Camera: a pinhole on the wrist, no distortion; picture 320 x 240 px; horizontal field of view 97.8 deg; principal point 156.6 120.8 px. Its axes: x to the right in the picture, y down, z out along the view. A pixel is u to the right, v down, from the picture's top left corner.
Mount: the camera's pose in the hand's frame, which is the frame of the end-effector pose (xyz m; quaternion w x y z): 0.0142 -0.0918 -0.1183 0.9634 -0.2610 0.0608 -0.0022
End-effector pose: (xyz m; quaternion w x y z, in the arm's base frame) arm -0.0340 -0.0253 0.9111 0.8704 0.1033 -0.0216 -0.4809
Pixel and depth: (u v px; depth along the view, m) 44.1 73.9 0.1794
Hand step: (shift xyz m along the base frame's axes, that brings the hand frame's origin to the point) -0.1088 0.0514 0.0774
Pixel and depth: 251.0 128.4 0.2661
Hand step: 0.1490 -0.1766 0.0754
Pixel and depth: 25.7 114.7 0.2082
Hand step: -0.0850 0.1226 0.0972
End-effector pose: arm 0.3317 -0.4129 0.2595 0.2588 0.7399 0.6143 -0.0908
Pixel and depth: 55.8 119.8 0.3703
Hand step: 0.0922 -0.3044 -0.0750
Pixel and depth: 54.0 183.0 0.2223
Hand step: 0.0856 -0.1400 0.0515
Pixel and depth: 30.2 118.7 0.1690
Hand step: -0.0220 -0.1235 0.0136
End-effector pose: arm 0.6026 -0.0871 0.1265 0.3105 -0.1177 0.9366 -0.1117
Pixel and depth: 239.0 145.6 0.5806
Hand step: -0.1948 0.1013 -0.5362
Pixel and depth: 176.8 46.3 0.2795
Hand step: 0.0574 -0.1299 -0.1775
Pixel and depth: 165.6 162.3 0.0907
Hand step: -0.0532 -0.0231 0.0328
